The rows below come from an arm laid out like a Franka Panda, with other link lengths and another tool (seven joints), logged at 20 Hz.
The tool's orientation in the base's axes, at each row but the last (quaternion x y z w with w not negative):
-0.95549, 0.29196, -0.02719, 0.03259
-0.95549, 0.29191, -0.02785, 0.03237
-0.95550, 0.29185, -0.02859, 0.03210
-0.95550, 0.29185, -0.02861, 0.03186
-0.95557, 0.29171, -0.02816, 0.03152
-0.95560, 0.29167, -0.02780, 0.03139
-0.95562, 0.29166, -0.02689, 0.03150
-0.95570, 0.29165, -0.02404, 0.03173
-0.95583, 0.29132, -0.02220, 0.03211
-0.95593, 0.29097, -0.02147, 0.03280
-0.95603, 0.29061, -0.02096, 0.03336
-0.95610, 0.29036, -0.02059, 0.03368
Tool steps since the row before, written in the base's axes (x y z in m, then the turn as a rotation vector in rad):
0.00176, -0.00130, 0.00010, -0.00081, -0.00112, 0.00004
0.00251, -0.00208, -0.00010, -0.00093, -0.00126, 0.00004
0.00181, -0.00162, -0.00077, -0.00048, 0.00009, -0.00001
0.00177, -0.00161, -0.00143, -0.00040, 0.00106, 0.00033
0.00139, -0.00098, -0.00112, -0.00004, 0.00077, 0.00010
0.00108, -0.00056, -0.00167, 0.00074, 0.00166, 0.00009
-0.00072, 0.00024, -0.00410, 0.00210, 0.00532, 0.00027
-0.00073, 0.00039, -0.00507, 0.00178, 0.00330, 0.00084
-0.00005, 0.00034, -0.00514, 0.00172, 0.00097, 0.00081
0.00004, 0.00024, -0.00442, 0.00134, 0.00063, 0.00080
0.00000, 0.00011, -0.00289, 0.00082, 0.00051, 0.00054
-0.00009, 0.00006, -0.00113, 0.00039, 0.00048, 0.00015
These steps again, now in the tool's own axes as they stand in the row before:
0.00219, 0.00009, -0.00004, -0.00004, 0.00137, -0.00015
0.00324, 0.00033, 0.00019, -0.00006, 0.00156, -0.00016
0.00238, 0.00039, 0.00083, -0.00045, 0.00019, -0.00002
0.00231, 0.00046, 0.00148, -0.00091, -0.00068, -0.00031
0.00166, 0.00012, 0.00117, -0.00046, -0.00062, -0.00007
0.00115, -0.00001, 0.00172, -0.00031, -0.00179, 0.00004
-0.00087, 0.00051, 0.00405, -0.00123, -0.00559, 0.00011
-0.00096, 0.00046, 0.00503, -0.00035, -0.00378, -0.00057
-0.00035, 0.00013, 0.00514, 0.00090, -0.00182, -0.00066
-0.00020, 0.00011, 0.00442, 0.00078, -0.00133, -0.00069
-0.00012, 0.00013, 0.00289, 0.00041, -0.00092, -0.00046
-0.00013, 0.00009, 0.00112, 0.00006, -0.00063, -0.00010

